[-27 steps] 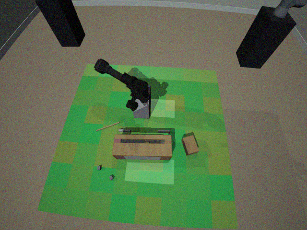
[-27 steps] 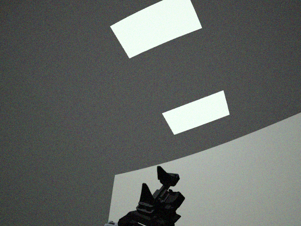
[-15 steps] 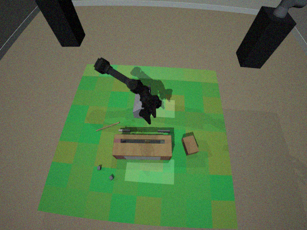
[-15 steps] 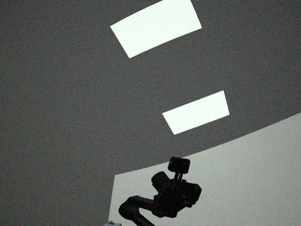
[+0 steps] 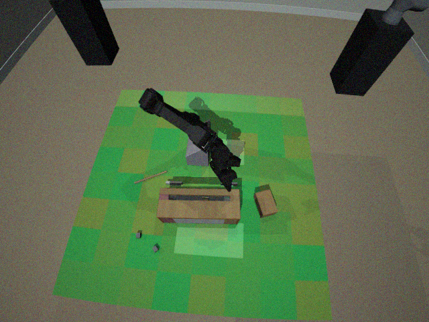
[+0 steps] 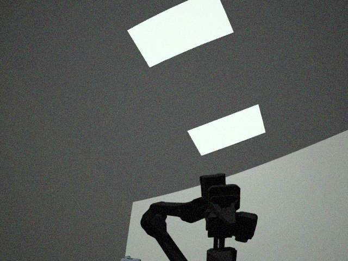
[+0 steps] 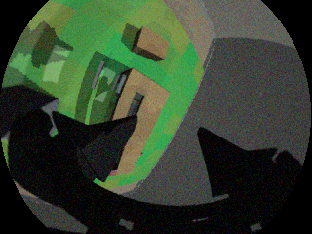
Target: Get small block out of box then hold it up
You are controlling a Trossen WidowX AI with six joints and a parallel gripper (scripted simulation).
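Now: gripper tip 19 cm above the wooden box and 12 cm to the left of it. From my gripper tip the other things lie so: thin brown stick (42 cm to the right, 25 cm below, 12 cm behind); then small brown box (22 cm below, 21 cm to the left).
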